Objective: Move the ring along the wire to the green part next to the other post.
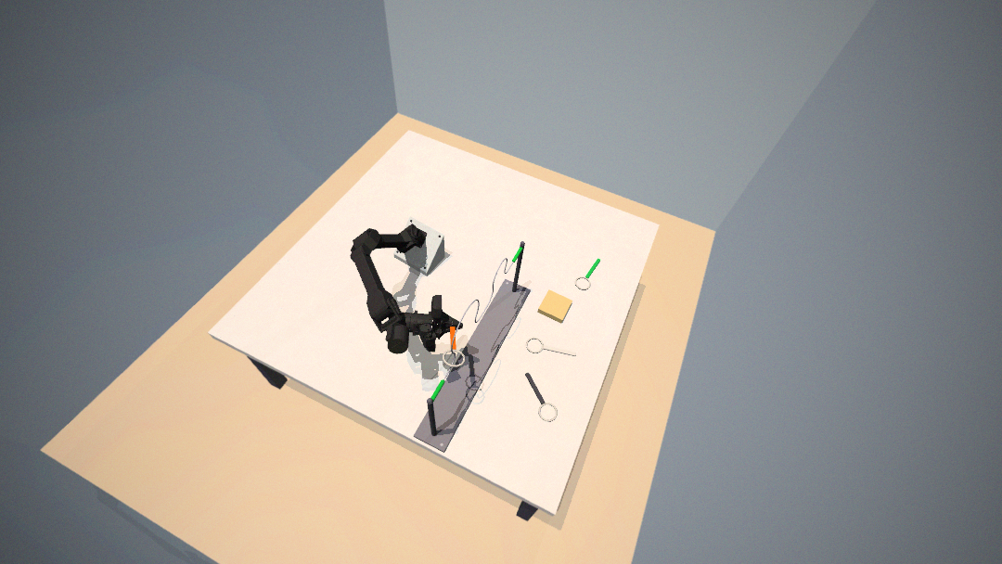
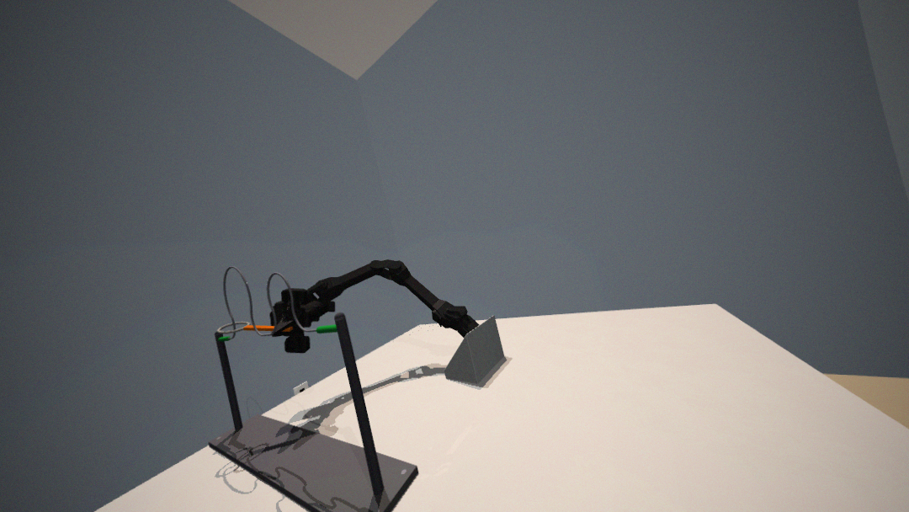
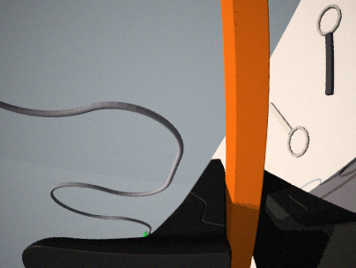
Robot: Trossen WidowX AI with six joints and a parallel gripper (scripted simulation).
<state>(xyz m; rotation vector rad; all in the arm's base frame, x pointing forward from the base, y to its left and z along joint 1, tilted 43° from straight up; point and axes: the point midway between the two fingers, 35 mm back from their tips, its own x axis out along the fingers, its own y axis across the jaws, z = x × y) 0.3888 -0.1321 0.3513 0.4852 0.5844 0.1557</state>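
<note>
My gripper tip is now 80 mm to the left of the ring with orange handle, 30 mm below it and 20 mm short of it. From my gripper tip the other things lie so: white-handled ring: 260 mm below, 230 mm ahead, 210 mm to the left; then black-handled ring: 300 mm ahead, 260 mm below, 30 mm to the left; then tan block: 380 mm to the left, 250 mm below, 170 mm ahead.
</note>
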